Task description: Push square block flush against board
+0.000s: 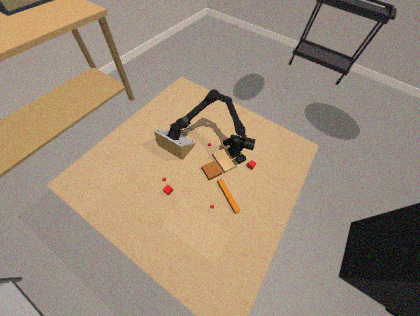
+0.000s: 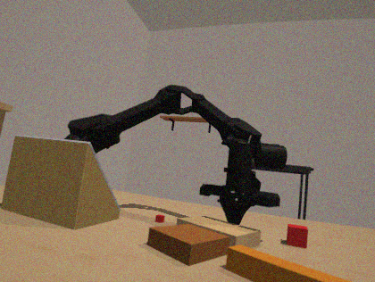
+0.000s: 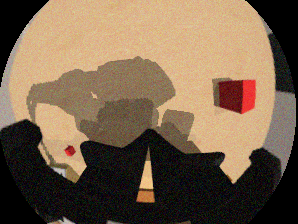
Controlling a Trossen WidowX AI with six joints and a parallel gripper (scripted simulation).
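Now: the pale flat slab 60 mm to the right of my gripper tip, 30 mm behind it and 10 mm above it. From my gripper tip the other things lie so: brown square block: 170 mm to the right, 50 mm behind, 10 mm above; orange board: 250 mm to the right, 130 mm ahead, 10 mm above.
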